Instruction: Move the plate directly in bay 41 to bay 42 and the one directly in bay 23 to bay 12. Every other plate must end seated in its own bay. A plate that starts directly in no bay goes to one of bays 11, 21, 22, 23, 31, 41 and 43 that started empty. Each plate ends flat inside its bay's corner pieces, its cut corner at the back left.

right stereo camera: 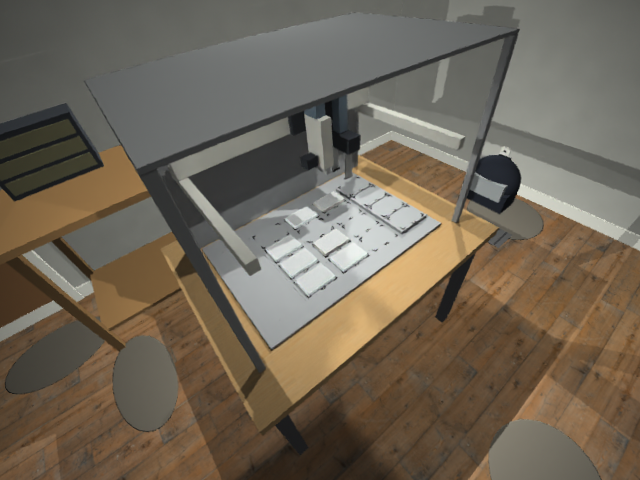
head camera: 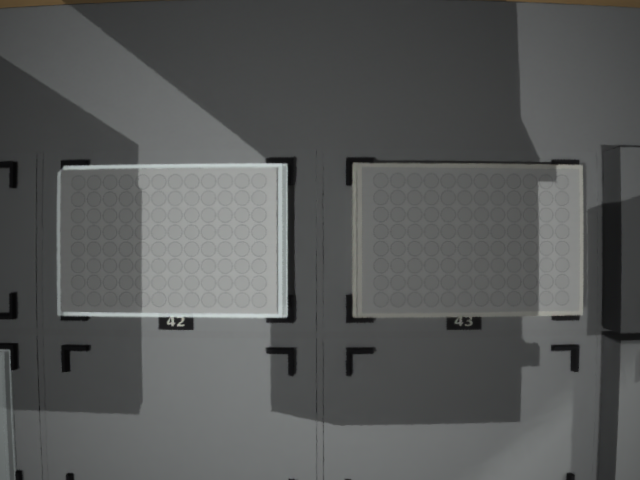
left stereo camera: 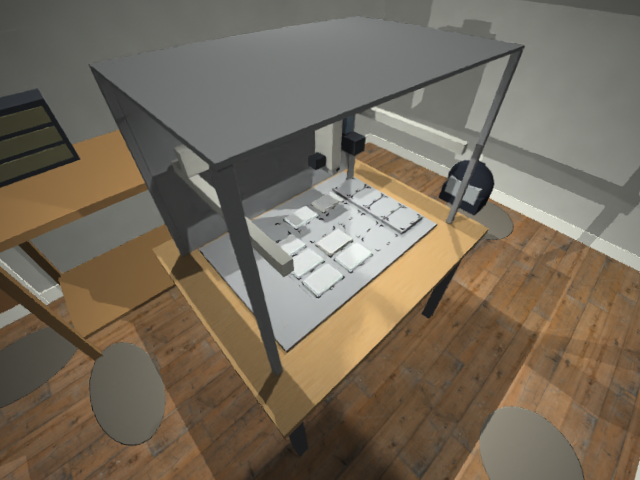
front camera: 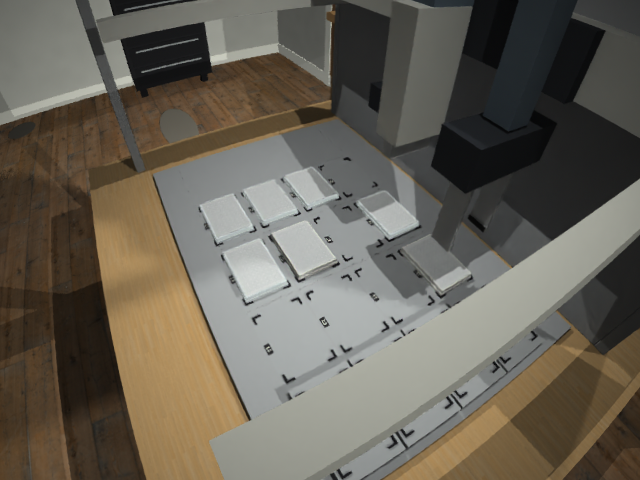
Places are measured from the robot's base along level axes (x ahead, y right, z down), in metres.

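Where they show: gripper, fingertip midpoint: (right stereo camera: pixel 342 173) (left stereo camera: pixel 342 174) (front camera: pixel 459 233); robot's base, link origin: (right stereo camera: pixel 308 297) (left stereo camera: pixel 318 297) (front camera: pixel 200 208).
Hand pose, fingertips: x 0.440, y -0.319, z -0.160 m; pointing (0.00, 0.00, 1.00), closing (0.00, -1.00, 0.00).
Note:
Things, the pixels of their top centre, and the offset from my fingertips. "spot": a spot on its surface instead.
- pale plate, top centre: (head camera: pixel 166 240) (front camera: pixel 387 210) (left stereo camera: pixel 301 215) (right stereo camera: pixel 301 216) dy -0.045, dx -0.212, dz +0.145 m
- cream-edged plate, top centre: (head camera: pixel 473 240) (front camera: pixel 436 260) (right stereo camera: pixel 329 200) (left stereo camera: pixel 327 200) dy -0.045, dx -0.048, dz +0.145 m
- bay 21 plate, top centre: (front camera: pixel 269 198) (left stereo camera: pixel 304 261) (right stereo camera: pixel 298 261) dy +0.169, dx -0.376, dz +0.145 m
- bay 31 plate, top centre: (front camera: pixel 310 184) (left stereo camera: pixel 286 246) (right stereo camera: pixel 283 246) dy +0.062, dx -0.376, dz +0.145 m
- bay 12 plate, top centre: (front camera: pixel 253 265) (right stereo camera: pixel 348 255) (left stereo camera: pixel 353 255) dy +0.276, dx -0.212, dz +0.145 m
- bay 22 plate, top centre: (front camera: pixel 302 245) (right stereo camera: pixel 331 240) (left stereo camera: pixel 334 240) dy +0.169, dx -0.212, dz +0.145 m
- raised board, surface spot: (right stereo camera: pixel 408 228) (left stereo camera: pixel 407 228) spot: dy +0.328, dx +0.076, dz +0.152 m
In the head view, a pale plate (head camera: pixel 206 237) (front camera: pixel 387 213) (left stereo camera: pixel 300 217) (right stereo camera: pixel 300 218) lies flat in bay 42, and a cream-edged plate (head camera: pixel 454 237) (front camera: pixel 436 263) (left stereo camera: pixel 325 202) (right stereo camera: pixel 328 202) lies flat in bay 43. In the front view, plates cover bay 11 (plate (front camera: pixel 226 217)), bay 21 (plate (front camera: pixel 270 201)), bay 31 (plate (front camera: pixel 310 186)), bay 12 (plate (front camera: pixel 255 269)) and bay 22 (plate (front camera: pixel 303 248)). Bays 41, 32, 13, 23 and 33 hold no plate. My gripper (front camera: pixel 461 232) (left stereo camera: pixel 351 177) (right stereo camera: pixel 348 175) is open and empty, raised above the deck near bay 43. Small cut corners are hard to see.
A raised board (left stereo camera: pixel 408 227) (right stereo camera: pixel 408 228) with more corner pieces lies beyond the third column. The pipetting stage's pale column (front camera: pixel 429 77) (right stereo camera: pixel 319 144) stands beside my gripper. A pale beam (front camera: pixel 423 361) crosses the front view and hides part of the deck.

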